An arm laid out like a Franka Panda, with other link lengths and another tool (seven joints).
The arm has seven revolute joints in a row. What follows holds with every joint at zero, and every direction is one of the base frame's.
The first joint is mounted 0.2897 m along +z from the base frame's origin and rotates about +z.
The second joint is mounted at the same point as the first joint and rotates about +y.
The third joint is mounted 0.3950 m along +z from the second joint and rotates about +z.
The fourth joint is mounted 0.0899 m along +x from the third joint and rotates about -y.
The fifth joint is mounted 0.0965 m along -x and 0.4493 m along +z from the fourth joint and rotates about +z.
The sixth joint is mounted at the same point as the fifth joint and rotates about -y.
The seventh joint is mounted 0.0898 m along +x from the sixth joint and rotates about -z.
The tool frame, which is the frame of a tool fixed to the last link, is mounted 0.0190 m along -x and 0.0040 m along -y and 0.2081 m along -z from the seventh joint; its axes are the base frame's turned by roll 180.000, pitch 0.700 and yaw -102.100 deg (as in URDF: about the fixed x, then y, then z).
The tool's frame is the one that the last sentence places.
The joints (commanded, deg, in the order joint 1, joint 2, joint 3, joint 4, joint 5, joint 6, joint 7), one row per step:
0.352 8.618 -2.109 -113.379 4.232 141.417 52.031
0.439 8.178 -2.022 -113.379 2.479 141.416 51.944
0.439 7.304 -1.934 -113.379 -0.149 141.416 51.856
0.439 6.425 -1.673 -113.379 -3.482 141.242 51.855
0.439 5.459 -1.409 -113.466 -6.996 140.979 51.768
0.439 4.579 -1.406 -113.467 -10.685 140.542 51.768
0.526 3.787 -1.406 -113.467 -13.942 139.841 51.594
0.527 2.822 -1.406 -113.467 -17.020 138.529 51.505
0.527 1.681 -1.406 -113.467 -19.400 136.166 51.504
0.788 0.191 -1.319 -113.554 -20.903 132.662 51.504
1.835 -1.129 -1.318 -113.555 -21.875 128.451 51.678
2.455 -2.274 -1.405 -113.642 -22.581 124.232 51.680
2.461 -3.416 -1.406 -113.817 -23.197 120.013 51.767
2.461 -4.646 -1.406 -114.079 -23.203 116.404 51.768
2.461 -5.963 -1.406 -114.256 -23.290 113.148 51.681
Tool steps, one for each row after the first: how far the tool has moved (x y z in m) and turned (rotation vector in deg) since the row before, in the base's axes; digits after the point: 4 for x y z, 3 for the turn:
-0.0007 0.0000 0.0051 -1.503 -0.393 1.178
-0.0014 -0.0022 0.0104 -2.261 -0.808 1.528
-0.0020 -0.0010 0.0101 -2.840 -0.630 1.933
-0.0028 -0.0013 0.0102 -3.065 -0.547 2.044
-0.0028 -0.0050 0.0098 -3.260 -0.388 1.702
-0.0033 -0.0039 0.0082 -3.004 -0.032 1.623
-0.0054 -0.0055 0.0091 -2.912 0.362 1.153
-0.0088 -0.0061 0.0088 -2.419 1.142 0.366
-0.0135 -0.0024 0.0095 -1.807 1.909 -0.131
-0.0149 0.0053 0.0070 -1.409 2.555 -0.141
-0.0158 -0.0007 0.0044 -1.258 2.831 -0.684
-0.0170 -0.0067 0.0040 -1.166 2.872 -1.384
-0.0163 -0.0045 0.0050 -0.503 2.343 -1.329
-0.0153 -0.0041 0.0075 -0.511 1.877 -1.100

